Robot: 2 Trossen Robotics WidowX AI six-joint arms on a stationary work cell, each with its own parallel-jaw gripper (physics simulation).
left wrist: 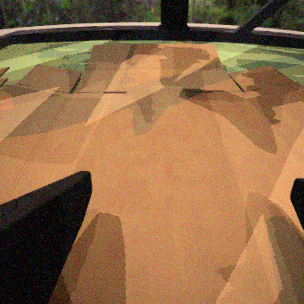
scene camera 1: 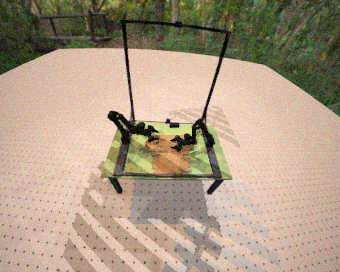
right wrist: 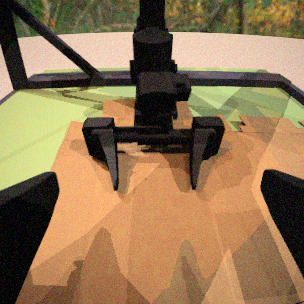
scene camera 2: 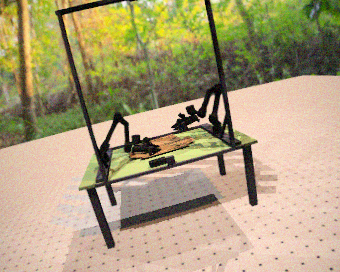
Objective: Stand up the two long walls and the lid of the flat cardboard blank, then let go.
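Seen in the pictures: left gripper, fingertip midpoint: [left wrist: 192, 184] [scene camera 1: 170, 143] [right wrist: 154, 188] [scene camera 2: 160, 147]; right gripper, fingertip midpoint: [scene camera 1: 159, 135] [right wrist: 160, 180] [scene camera 2: 172, 128]; left arm's base, link origin: [scene camera 1: 209, 144]; right arm's base, link origin: [left wrist: 173, 27] [scene camera 1: 125, 141] [scene camera 2: 217, 132].
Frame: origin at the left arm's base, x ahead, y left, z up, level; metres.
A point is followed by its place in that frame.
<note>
The brown cardboard blank [scene camera 1: 172, 164] @(x 0.422, y 0.250, z -0.015 m) [scene camera 2: 176, 142] @(x 0.581, y 0.076, z -0.017 m) [left wrist: 160, 165] @(x 0.468, y 0.015, z -0.017 m) [right wrist: 160, 215] @(x 0.469, y 0.007, z -0.017 m) lies flat on the green patterned table [scene camera 1: 112, 167] @(x 0.981, y 0.305, z -0.019 m) [right wrist: 25, 137] @(x 0.297, y -0.223, z -0.019 m); its long walls and lid look flat, with slits between the end flaps in the left wrist view. My left gripper [scene camera 1: 175, 144] @(x 0.440, y 0.000, z -0.004 m) [scene camera 2: 156, 149] @(x 0.440, y 0.000, z -0.004 m) [left wrist: 192, 184] @(x 0.440, y 0.000, z -0.004 m) is open and empty, low over the blank; its fingers also show in the right wrist view, spread above the cardboard. My right gripper [scene camera 1: 156, 133] @(x 0.561, y 0.000, z 0.118 m) [scene camera 2: 176, 126] @(x 0.561, y 0.000, z 0.118 m) [right wrist: 160, 180] @(x 0.561, y 0.000, z 0.118 m) is open and empty, above the blank's opposite side. Neither gripper's fingers hold cardboard.
A tall black frame [scene camera 1: 128, 70] @(x 0.877, y -0.343, z 0.621 m) [scene camera 2: 75, 70] @(x 0.042, y -0.375, z 0.675 m) rises from the table. A small black device [scene camera 1: 174, 125] @(x 0.381, y -0.287, z 0.007 m) [scene camera 2: 161, 162] @(x 0.400, y -0.328, z -0.003 m) sits by one long table edge. Dark rails run along the table's sides. The left arm reaches across the right wrist view. Shadows fall across the cardboard.
</note>
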